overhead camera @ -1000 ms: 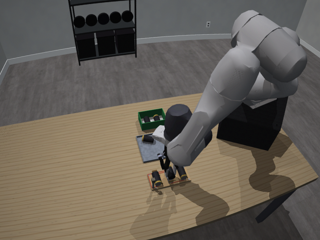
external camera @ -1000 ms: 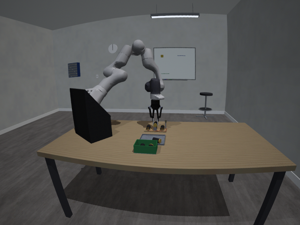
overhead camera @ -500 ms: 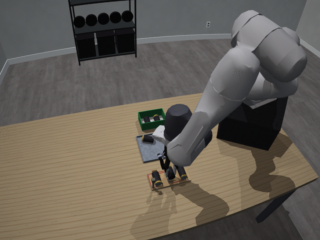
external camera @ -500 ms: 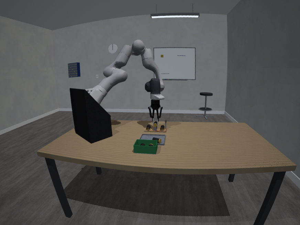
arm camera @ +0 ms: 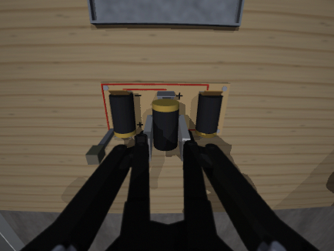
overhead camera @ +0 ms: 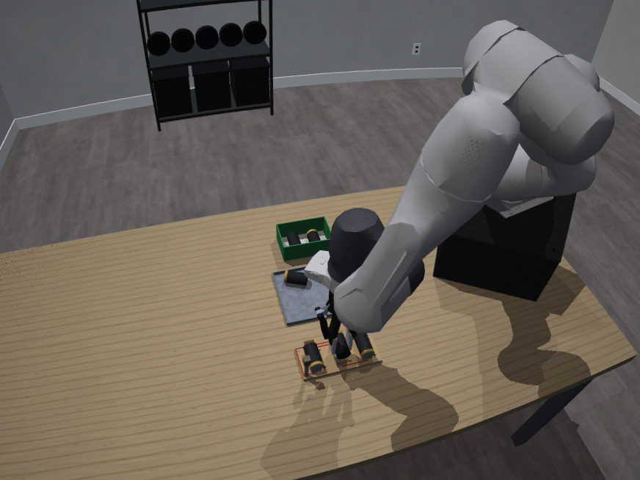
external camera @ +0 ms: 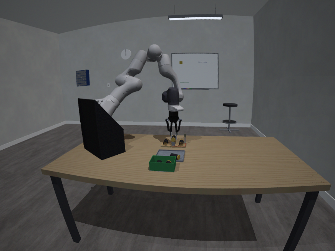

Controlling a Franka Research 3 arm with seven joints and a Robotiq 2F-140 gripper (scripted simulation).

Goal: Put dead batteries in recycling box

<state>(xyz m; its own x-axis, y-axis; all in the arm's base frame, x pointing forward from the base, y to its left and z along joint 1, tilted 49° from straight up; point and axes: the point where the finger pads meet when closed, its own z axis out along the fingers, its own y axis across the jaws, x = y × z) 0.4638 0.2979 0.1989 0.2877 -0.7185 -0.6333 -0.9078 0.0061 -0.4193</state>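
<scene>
My gripper is now 8 cm above the wooden holder board. From my hand the other things lie so: grey tray 21 cm to the right, 8 cm below, 6 cm ahead; then bulb 8 cm ahead, 6 cm to the left; then thin post 8 cm ahead, 6 cm to the left, 4 cm below.
</scene>
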